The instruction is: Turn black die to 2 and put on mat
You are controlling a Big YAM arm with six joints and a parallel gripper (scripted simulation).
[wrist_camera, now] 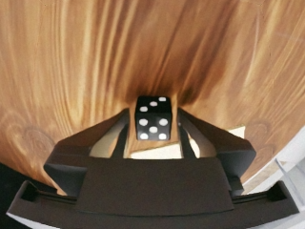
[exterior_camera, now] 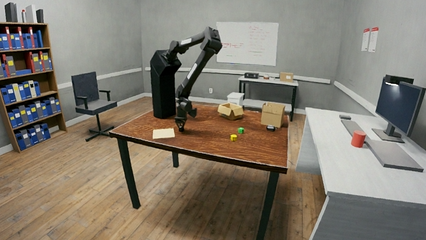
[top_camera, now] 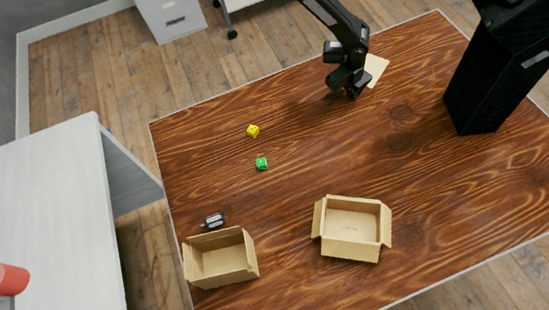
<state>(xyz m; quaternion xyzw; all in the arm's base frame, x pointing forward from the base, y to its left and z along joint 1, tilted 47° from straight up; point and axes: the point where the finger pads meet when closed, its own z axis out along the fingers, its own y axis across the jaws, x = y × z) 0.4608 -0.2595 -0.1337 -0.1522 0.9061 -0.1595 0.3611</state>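
My hand is right at the black die. Round my hand: yellow die (36 cm ahead, 3 cm to the right); mat (10 cm behind, 8 cm to the right, 2 cm below); green die (39 cm ahead, 10 cm to the left).
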